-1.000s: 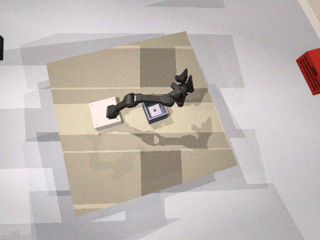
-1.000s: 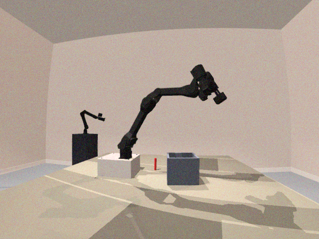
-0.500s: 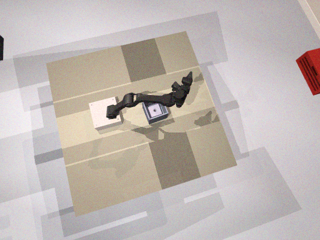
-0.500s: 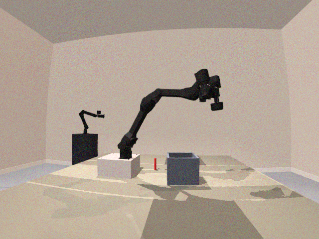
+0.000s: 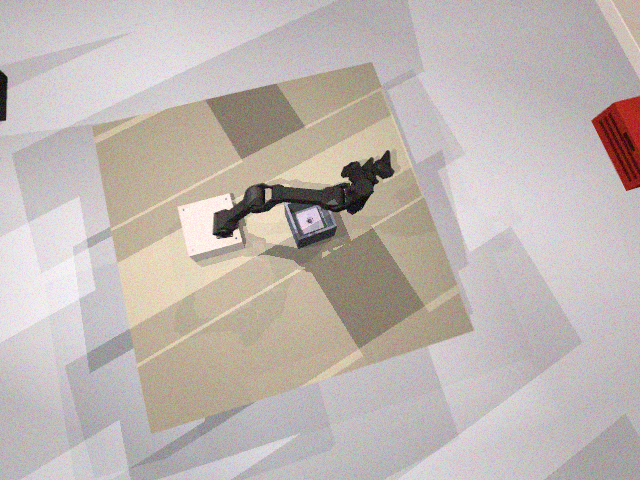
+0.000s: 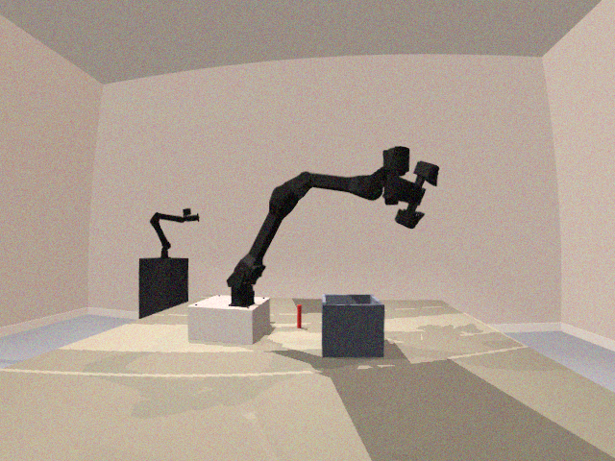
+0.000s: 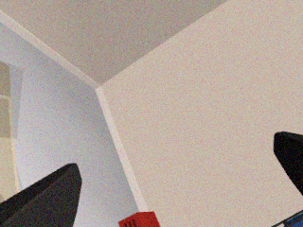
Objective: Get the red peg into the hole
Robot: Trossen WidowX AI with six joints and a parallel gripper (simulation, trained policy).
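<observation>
The red peg is 42 cm behind my gripper tip, 39 cm below it and 6 cm to the left of it.
</observation>
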